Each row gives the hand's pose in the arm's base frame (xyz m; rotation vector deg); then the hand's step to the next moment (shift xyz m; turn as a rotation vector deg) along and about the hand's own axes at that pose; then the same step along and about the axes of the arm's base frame.
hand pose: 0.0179 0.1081 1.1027 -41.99 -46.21 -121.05
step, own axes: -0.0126 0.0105 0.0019 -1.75 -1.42 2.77
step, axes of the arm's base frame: 0.0158 0.0014 -0.0045 0.50 3.53 0.10
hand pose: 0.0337 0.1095 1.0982 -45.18 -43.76 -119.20
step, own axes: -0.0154 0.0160 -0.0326 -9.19 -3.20 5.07
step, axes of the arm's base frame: 0.0120 -0.0253 -0.0278 3.50 9.43 -4.38
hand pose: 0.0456 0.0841 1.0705 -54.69 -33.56 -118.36
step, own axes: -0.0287 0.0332 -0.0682 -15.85 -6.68 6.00
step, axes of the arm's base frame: 0.0092 -0.0520 -0.0616 3.94 15.14 -9.33
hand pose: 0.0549 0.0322 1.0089 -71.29 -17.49 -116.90
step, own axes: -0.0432 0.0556 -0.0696 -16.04 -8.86 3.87
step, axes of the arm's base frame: 0.0027 -0.0573 -0.0807 1.06 15.65 -10.23
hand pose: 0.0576 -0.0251 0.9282 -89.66 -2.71 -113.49
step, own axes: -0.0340 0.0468 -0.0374 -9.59 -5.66 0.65
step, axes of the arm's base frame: -0.0064 -0.0378 -0.0572 -0.99 9.01 -6.50
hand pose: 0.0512 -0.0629 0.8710 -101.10 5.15 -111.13
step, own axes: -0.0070 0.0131 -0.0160 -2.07 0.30 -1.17
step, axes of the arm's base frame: -0.0107 -0.0131 -0.0138 -0.96 0.25 -2.18
